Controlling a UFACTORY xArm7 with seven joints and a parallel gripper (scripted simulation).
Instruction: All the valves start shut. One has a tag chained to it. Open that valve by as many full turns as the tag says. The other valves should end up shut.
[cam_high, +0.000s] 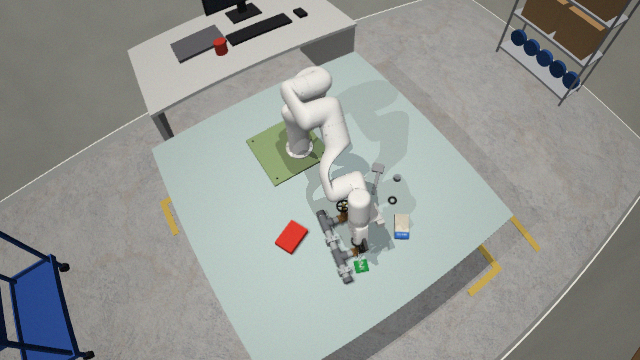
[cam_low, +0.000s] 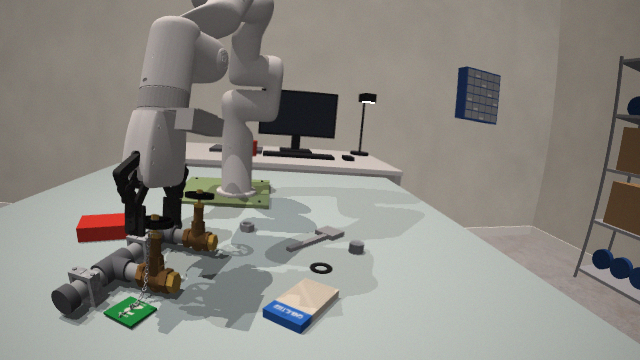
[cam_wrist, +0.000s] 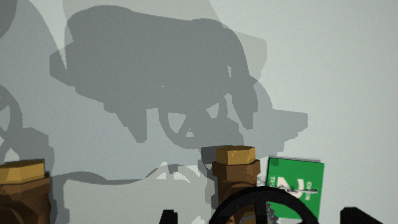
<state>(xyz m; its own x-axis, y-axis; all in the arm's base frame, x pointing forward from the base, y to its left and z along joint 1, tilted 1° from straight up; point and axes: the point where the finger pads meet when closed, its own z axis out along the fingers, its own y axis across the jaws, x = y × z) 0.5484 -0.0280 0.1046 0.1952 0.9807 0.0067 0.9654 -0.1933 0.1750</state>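
My hand is 10 cm above the green tag, 8 cm short of it and 2 cm to the left of it. Round my hand: box: 22 cm to the left, 10 cm below, 1 cm ahead; nut: 28 cm behind, 10 cm to the left, 10 cm below; red block: 20 cm to the right, 17 cm behind, 9 cm below.
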